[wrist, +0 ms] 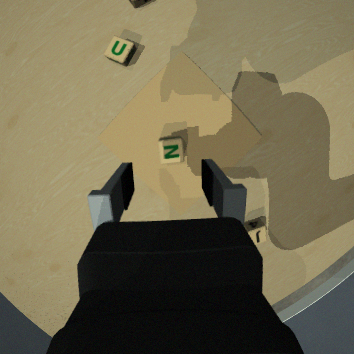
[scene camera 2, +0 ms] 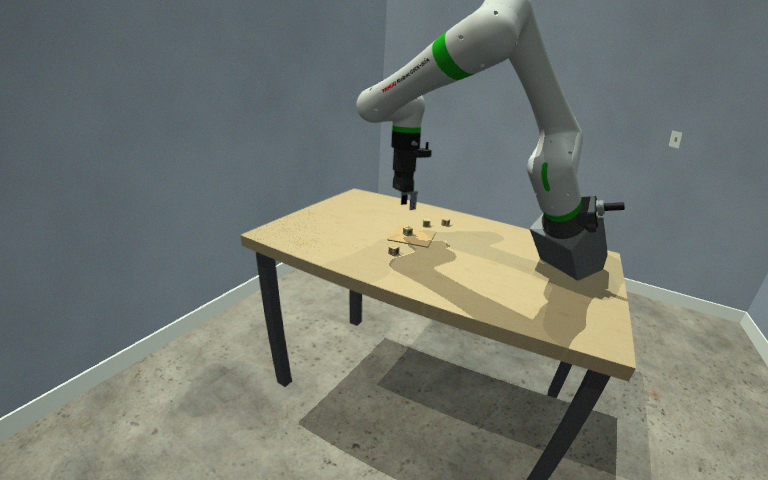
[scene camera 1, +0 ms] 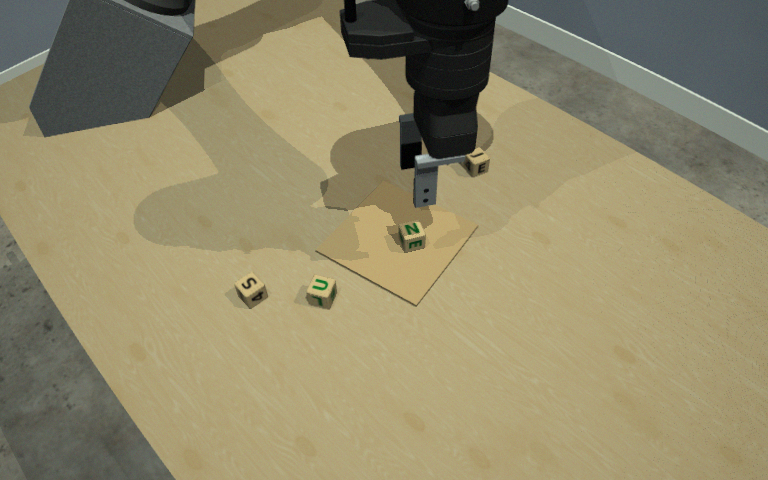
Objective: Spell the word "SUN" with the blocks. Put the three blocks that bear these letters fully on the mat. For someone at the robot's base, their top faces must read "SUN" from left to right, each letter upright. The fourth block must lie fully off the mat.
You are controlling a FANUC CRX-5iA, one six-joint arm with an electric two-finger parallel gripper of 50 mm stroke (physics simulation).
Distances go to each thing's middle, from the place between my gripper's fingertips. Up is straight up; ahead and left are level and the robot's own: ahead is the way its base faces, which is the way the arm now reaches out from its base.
The N block [scene camera 1: 412,236] lies 10 mm behind my hand and 90 mm below it. The rest, counted from my hand: U block [scene camera 1: 321,292] 10 mm behind, 130 mm to the right, 90 mm below; then S block [scene camera 1: 252,291] 60 mm behind, 190 mm to the right, 90 mm below; then mat [scene camera 1: 367,243] 20 mm behind, 10 mm to the right, 100 mm below.
